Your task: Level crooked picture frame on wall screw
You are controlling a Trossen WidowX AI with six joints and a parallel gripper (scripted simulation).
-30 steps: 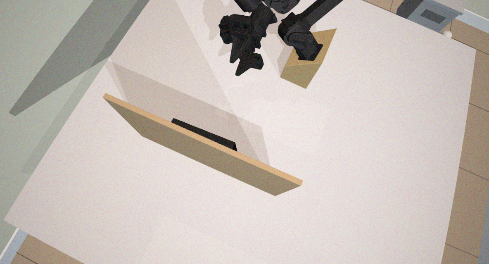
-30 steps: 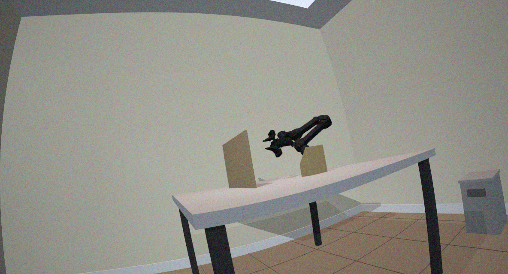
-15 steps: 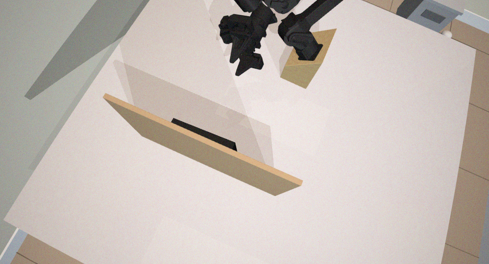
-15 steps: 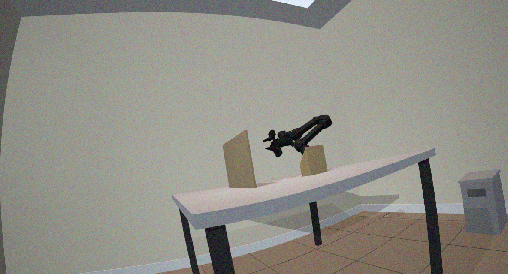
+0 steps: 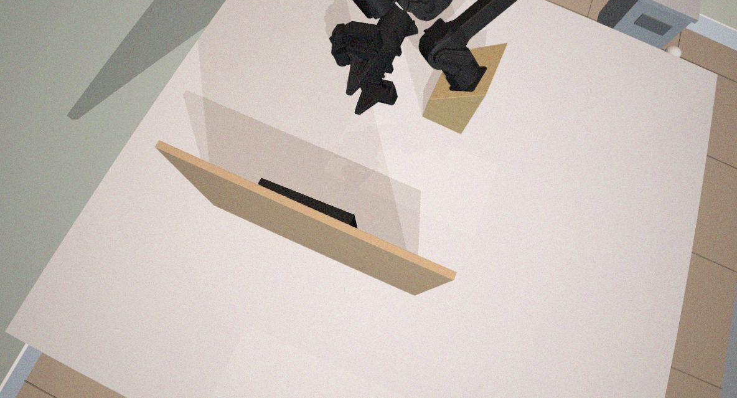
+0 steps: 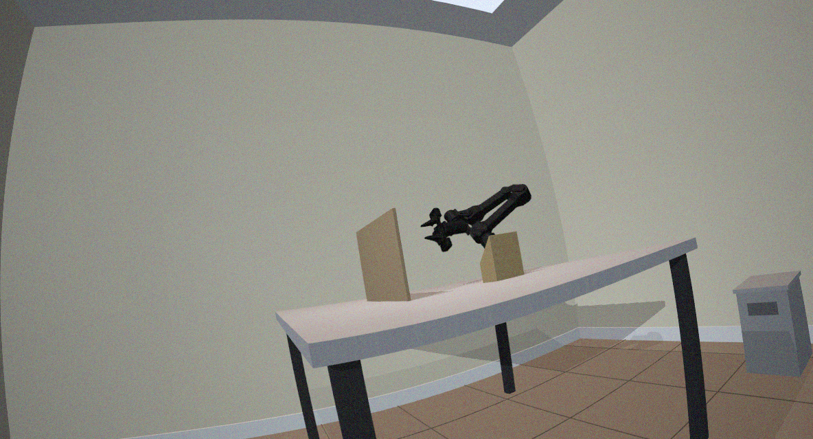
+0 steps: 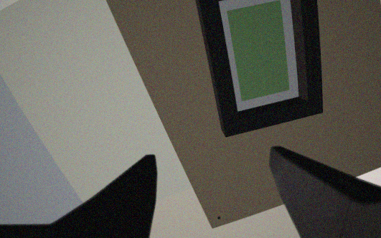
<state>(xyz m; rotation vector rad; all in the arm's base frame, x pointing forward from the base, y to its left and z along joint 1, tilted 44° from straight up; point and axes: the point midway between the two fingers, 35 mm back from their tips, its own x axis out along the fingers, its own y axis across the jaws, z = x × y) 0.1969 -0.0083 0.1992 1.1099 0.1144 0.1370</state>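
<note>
My gripper tip is 19 cm short of the black picture frame, 3 cm to the right of it and 9 cm above it. Also, from my gripper tip: wooden wall panel (20 cm ahead, 4 cm to the left, 10 cm below).
</note>
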